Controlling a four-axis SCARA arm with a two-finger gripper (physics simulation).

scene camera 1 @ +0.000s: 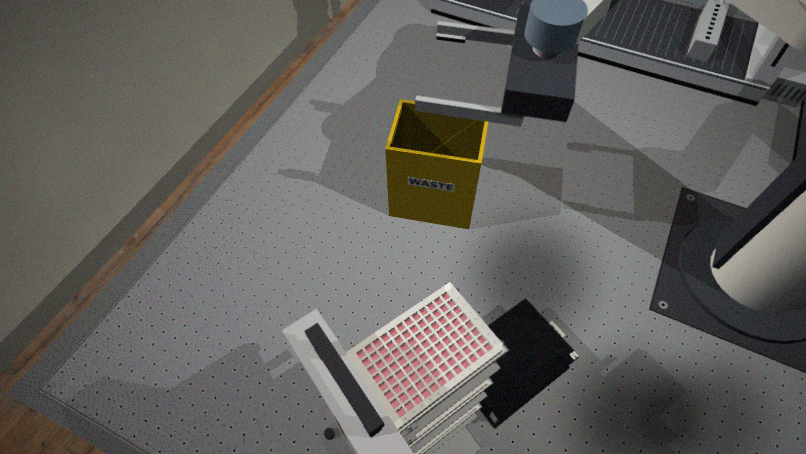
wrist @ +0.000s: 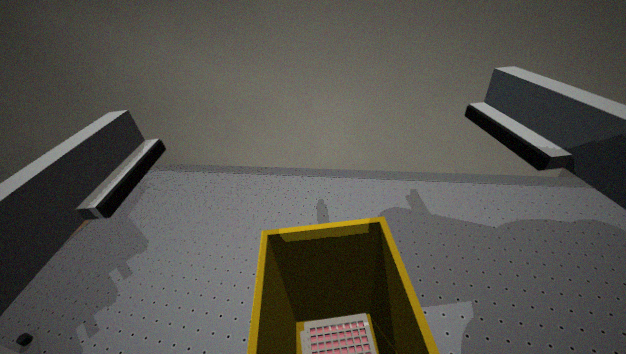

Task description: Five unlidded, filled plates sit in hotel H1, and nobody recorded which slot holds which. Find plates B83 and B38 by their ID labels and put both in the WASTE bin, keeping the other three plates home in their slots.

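Where they show: gripper, fingertip midpoint: (scene camera 1: 427, 63) (wrist: 311, 109); arm's base, origin of the base link: (scene camera 1: 749, 278).
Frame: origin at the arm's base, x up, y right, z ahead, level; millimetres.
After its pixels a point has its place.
My gripper (scene camera 1: 437, 67) @[x 348, y -106, z 611 mm] (wrist: 311, 109) @[x 348, y -106, z 611 mm] is wide open with nothing between its fingers, above and behind the yellow WASTE bin (scene camera 1: 431, 205) @[x 73, y -155, z 570 mm] (wrist: 325, 228) @[x 212, y -116, z 660 mm]. A white plate (wrist: 340, 337) @[x 42, y -103, z 628 mm] with pink-filled wells lies inside the bin in the wrist view; its ID label does not show. In the scene view, hotel H1 (scene camera 1: 304, 328) @[x 444, y -563, z 515 mm] stands at the bottom centre, with a dark bar on its white top. The top plate (scene camera 1: 425, 355) @[x 397, y -523, z 418 mm] there has pink wells, and edges of more plates show stacked below it. No ID labels on the hotel plates can be read.
A black platform (scene camera 1: 533, 358) @[x 73, y -349, z 305 mm] lies to the right of the hotel. The robot's dark base plate (scene camera 1: 668, 276) @[x 12, y -68, z 133 mm] is at the right. A dark ribbed tray (scene camera 1: 631, 33) @[x 62, y 516, z 357 mm] with a white block (scene camera 1: 705, 33) @[x 107, y 515, z 212 mm] stands at the top right. The table edge runs along the left.
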